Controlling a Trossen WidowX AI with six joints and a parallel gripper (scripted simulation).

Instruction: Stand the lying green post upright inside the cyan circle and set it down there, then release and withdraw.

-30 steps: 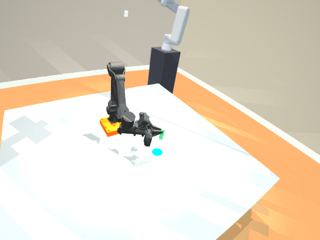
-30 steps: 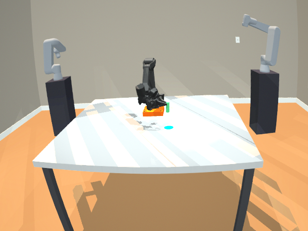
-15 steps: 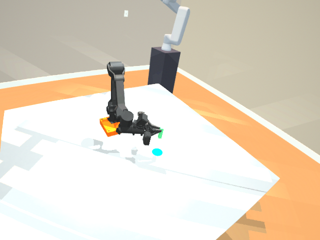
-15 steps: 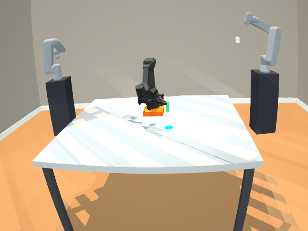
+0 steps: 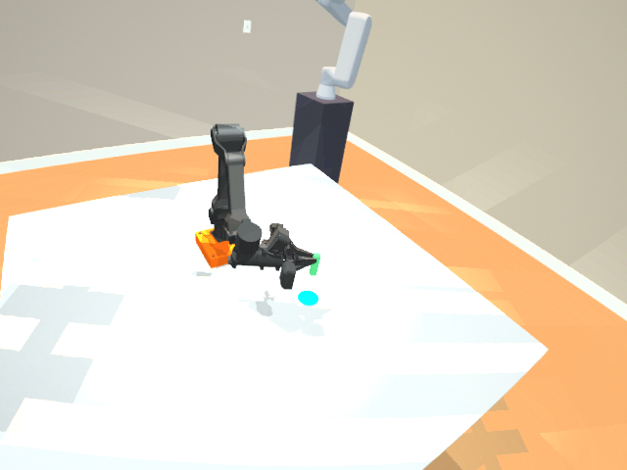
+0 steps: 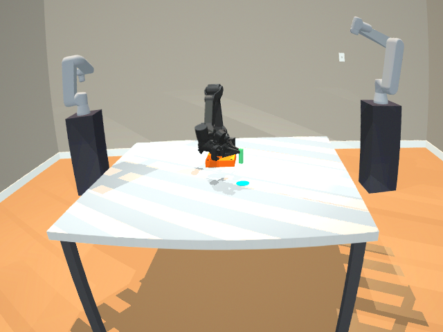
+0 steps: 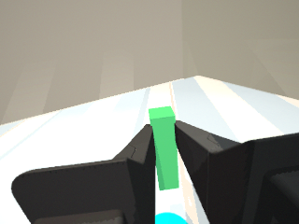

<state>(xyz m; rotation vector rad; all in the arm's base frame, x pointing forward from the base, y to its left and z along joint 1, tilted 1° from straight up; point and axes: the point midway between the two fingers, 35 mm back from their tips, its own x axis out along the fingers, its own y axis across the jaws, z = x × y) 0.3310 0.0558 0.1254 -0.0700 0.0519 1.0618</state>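
My gripper tip is now 15 cm above the cyan circle. From my gripper tip the other things lie so: green post (2 cm below).
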